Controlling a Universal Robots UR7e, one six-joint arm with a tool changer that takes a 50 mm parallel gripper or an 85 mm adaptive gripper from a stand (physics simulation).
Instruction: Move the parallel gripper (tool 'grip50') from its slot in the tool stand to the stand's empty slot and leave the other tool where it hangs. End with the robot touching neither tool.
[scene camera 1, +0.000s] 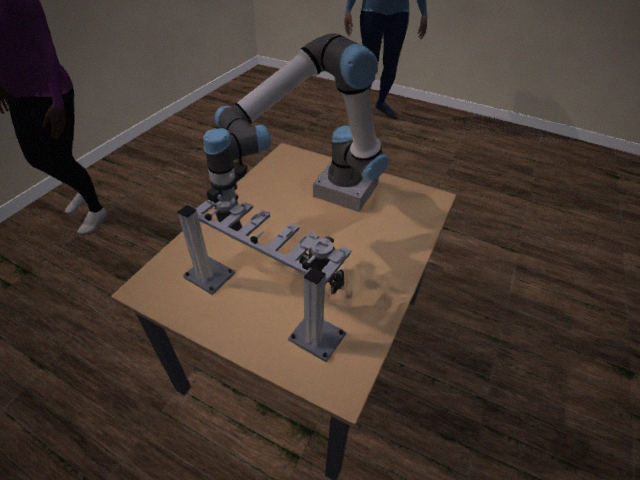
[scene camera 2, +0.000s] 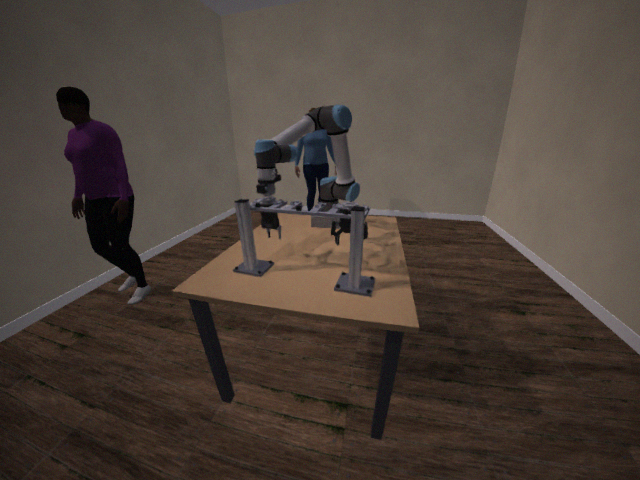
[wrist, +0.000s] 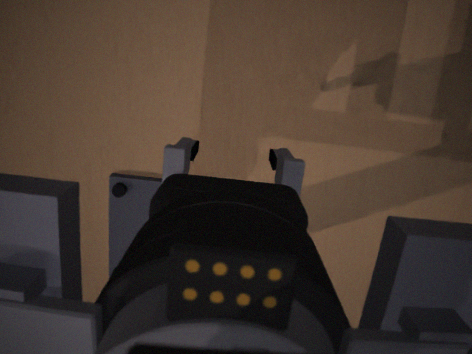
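Seen in the pictures: arm's base, origin of its link: (scene camera 1: 345, 176).
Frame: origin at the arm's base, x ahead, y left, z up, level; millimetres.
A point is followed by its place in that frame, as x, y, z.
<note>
The parallel gripper (scene camera 2: 274, 236) (wrist: 233, 154) hangs upright in the left slot of the tool stand (scene camera 1: 279, 255) {710, -11, 201} (scene camera 2: 310, 211) {703, -54, 203} (wrist: 30, 215) {509, -288, 201}. Its grey fingers stand apart, open and empty. The arm's tool flange (scene camera 1: 225, 194) {585, -233, 268} (scene camera 2: 266, 188) {610, -240, 272} is right above its coupling ring. The eight gold contacts and part of the ring show uncovered in the wrist view, which suggests a small gap; the mating faces are hidden. The middle slot's prong (scene camera 1: 284, 237) {638, -24, 201} carries no tool. The adaptive gripper (scene camera 1: 336, 281) (scene camera 2: 351, 225) hangs in the right slot.
Two stand posts (scene camera 1: 197, 242) {669, -313, 118} (scene camera 1: 313, 310) {798, 119, 114} (scene camera 2: 247, 237) {680, -319, 86} (scene camera 2: 356, 253) {788, 114, 74} rise from the table (scene camera 1: 232, 330) {820, -144, -80} (scene camera 2: 305, 304) {883, -63, -81}. The robot base (scene camera 1: 343, 193) {109, 22, -11} is behind the stand. A person in purple (scene camera 2: 98, 160) is at the left, one in blue (scene camera 2: 316, 149) behind the arm.
</note>
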